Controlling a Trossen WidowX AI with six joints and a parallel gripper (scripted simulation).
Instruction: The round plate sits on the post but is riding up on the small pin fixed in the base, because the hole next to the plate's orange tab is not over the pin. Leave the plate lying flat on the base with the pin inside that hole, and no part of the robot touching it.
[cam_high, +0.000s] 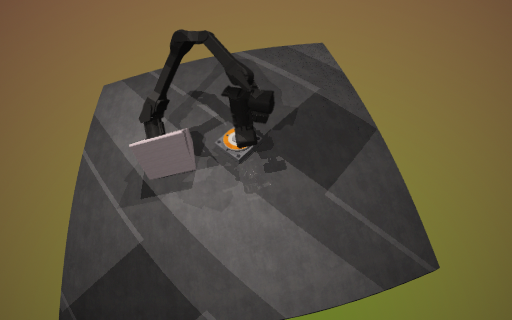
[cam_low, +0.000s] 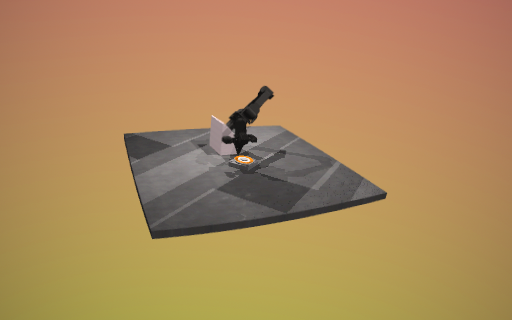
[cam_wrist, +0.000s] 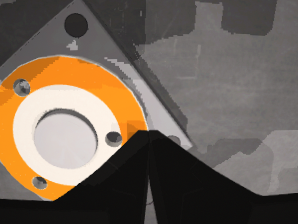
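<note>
Now: gripper tip 20 mm past the square grey base, 50 mm to the right of it and 60 mm above it.
</note>
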